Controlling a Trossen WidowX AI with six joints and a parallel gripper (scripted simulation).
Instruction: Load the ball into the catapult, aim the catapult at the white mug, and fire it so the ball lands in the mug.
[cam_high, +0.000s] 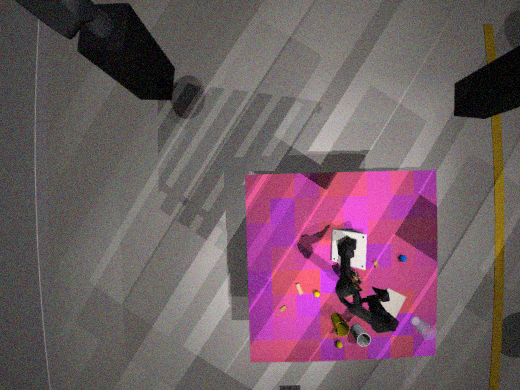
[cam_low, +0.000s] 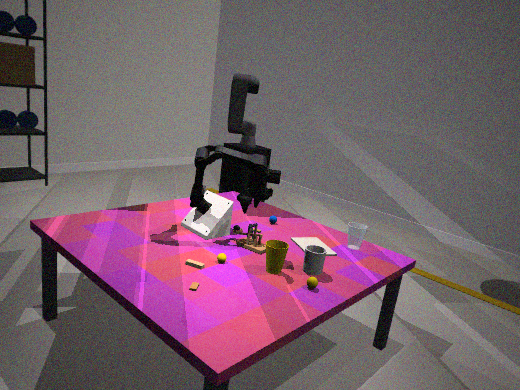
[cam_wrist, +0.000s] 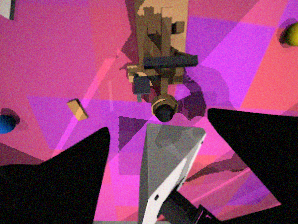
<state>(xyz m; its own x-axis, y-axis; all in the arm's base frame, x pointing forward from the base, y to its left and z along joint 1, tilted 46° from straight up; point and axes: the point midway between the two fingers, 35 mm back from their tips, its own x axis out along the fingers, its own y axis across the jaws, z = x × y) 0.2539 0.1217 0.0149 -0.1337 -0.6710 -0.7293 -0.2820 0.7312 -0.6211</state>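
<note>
The black ball lies 5 cm behind my gripper tip, 3 cm to the right of it and 10 cm below it. The rest, counted from my gripper tip: yellow cup (28 cm ahead, 9 cm to the right, 13 cm below); then blue ball (15 cm behind, 32 cm to the left, 14 cm below); then wooden catapult (2 cm ahead, 11 cm below).
</note>
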